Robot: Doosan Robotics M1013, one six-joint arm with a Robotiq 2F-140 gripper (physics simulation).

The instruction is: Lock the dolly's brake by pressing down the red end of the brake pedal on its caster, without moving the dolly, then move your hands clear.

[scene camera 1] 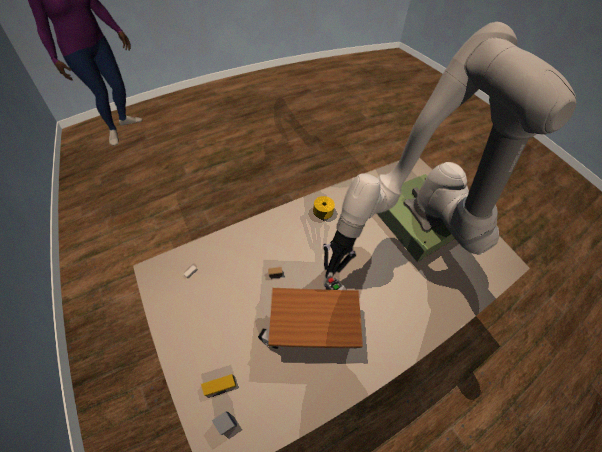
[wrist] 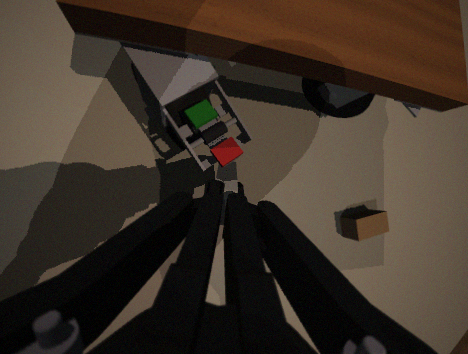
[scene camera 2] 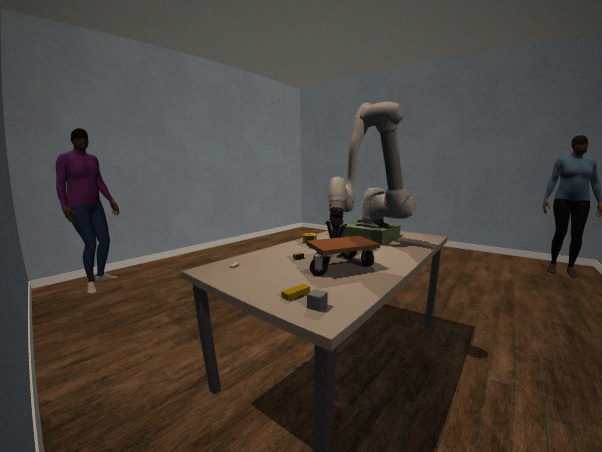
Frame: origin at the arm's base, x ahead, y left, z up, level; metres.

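Seen in the pictures: gripper, fingertip midpoint: (scene camera 1: pixel 325 283) (wrist: pixel 226 174); arm's base, link origin: (scene camera 1: pixel 428 212) (scene camera 2: pixel 372 225).
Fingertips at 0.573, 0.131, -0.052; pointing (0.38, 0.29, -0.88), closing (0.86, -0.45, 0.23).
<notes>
Offsets run from my fingertips to a thing's top centre, as dx, dy, dz. "spot": to the spot under its first point. Level surfaces: height alone.
The dolly (scene camera 1: pixel 315 317) (scene camera 2: pixel 344 244) (wrist: pixel 280 30) stands on its casters with its orange-brown wooden deck level. A grey caster bracket @[-0.022, +0.068, +0.070] (wrist: pixel 185 75) sticks out from under the deck's edge on the robot's side. Its brake pedal has a green end @[spot: -0.016, +0.049, +0.054] (scene camera 1: pixel 336 287) (wrist: pixel 201 113) nearer the deck and a red end @[spot: -0.007, +0.017, +0.057] (scene camera 1: pixel 330 280) (wrist: pixel 227 151) on the outer side. My gripper (scene camera 1: pixel 328 276) (wrist: pixel 226 174) is shut and empty. It points down, with its fingertips close to the red end on the side away from the deck. Whether they touch it, and the pedal's tilt, I cannot tell.
On the table @[dz -0.033] (scene camera 1: pixel 230 310) (scene camera 2: pixel 220 272) are a brown block @[+0.159, -0.124, -0.007] (scene camera 1: pixel 275 272) (scene camera 2: pixel 298 256) (wrist: pixel 367 226), a yellow roll @[-0.151, -0.356, +0.019] (scene camera 1: pixel 324 207) (scene camera 2: pixel 310 237), a white piece @[+0.487, -0.243, -0.022] (scene camera 1: pixel 190 271) (scene camera 2: pixel 234 265), a yellow bar @[+0.483, +0.225, -0.008] (scene camera 1: pixel 219 385) (scene camera 2: pixel 296 292) and a grey cube @[+0.496, +0.350, +0.019] (scene camera 1: pixel 225 423) (scene camera 2: pixel 317 300). Two people stand apart from the table.
</notes>
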